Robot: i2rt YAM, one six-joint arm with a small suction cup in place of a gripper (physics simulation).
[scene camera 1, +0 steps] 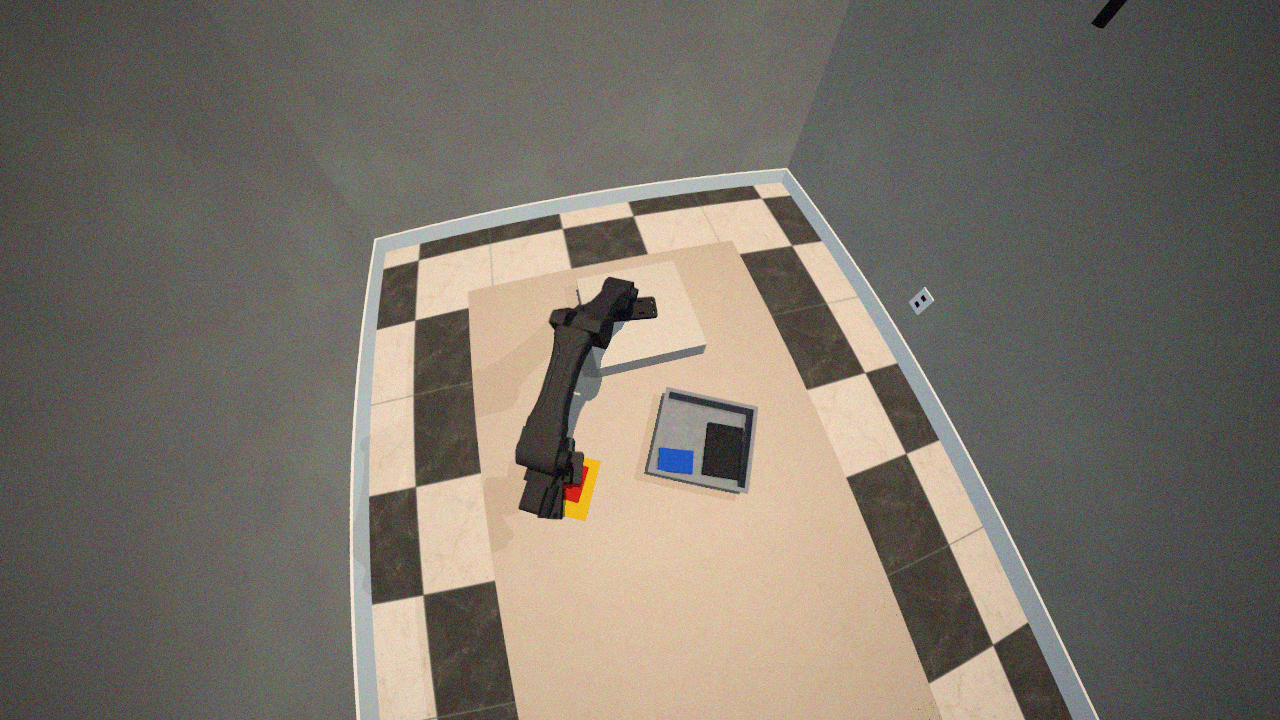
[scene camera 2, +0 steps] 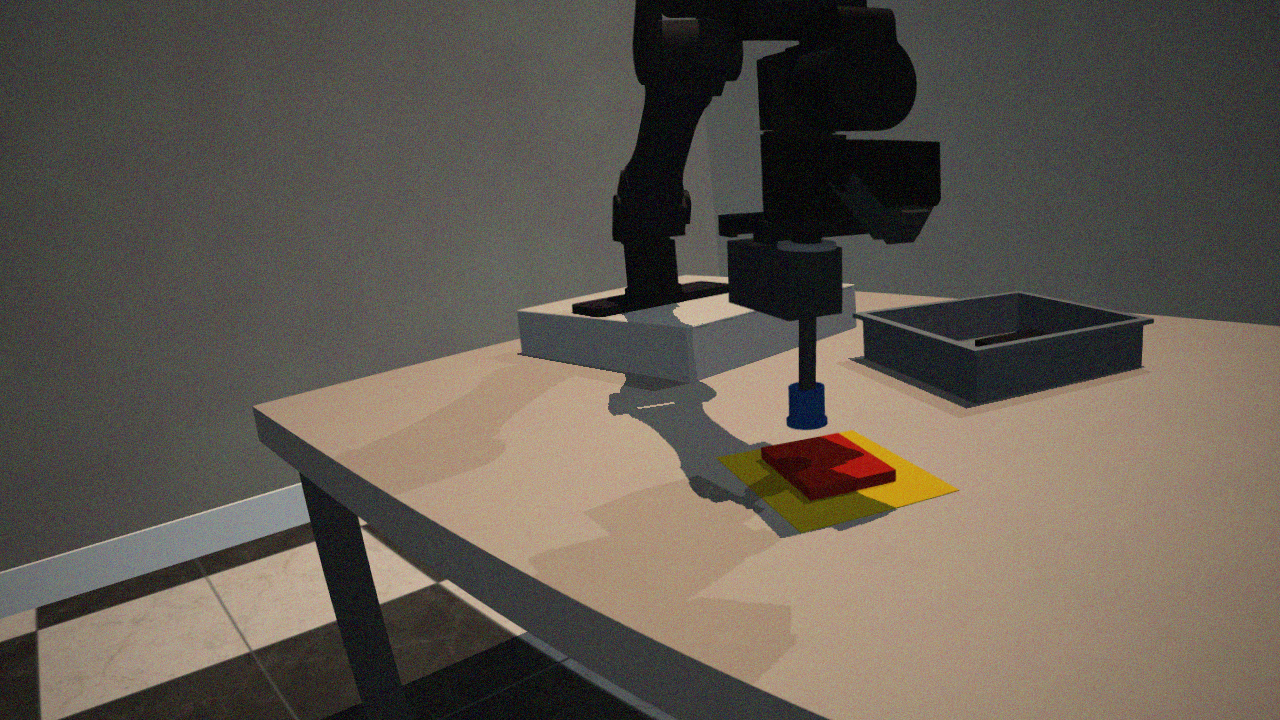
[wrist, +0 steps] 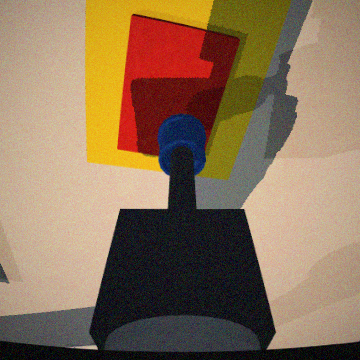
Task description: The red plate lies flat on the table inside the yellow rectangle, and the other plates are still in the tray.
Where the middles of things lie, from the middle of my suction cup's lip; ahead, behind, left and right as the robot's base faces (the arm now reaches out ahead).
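From my suction cup: red plate [scene camera 2: 825, 466], 10 mm ahead, 40 mm below; yellow rectangle [scene camera 2: 913, 484], 20 mm ahead, 40 mm below; blue plate [scene camera 1: 671, 460], 270 mm to the left, 10 mm behind, 40 mm below; black plate [scene camera 1: 723, 449], 390 mm to the left, 20 mm behind, 30 mm below.
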